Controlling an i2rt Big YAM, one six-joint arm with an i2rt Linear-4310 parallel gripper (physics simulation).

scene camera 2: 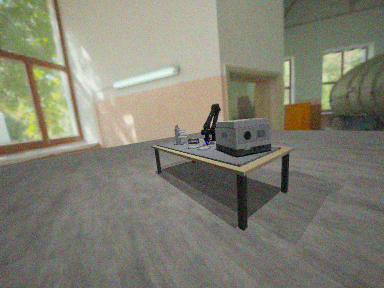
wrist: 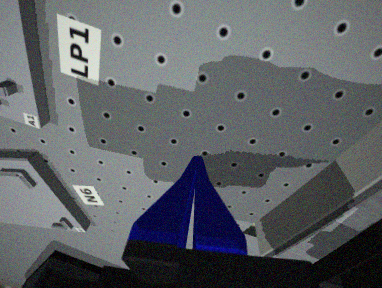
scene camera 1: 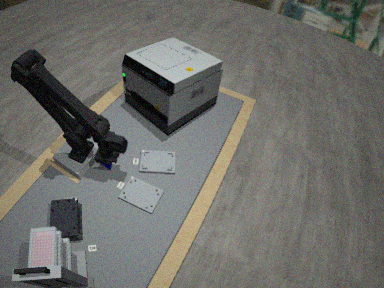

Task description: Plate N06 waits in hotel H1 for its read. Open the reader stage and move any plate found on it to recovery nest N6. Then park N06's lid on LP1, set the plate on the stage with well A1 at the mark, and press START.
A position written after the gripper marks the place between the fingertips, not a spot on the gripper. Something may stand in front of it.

In view: the gripper (wrist: 197, 161), a dark block (scene camera 1: 64, 217) and a LP1 label (wrist: 79, 44).
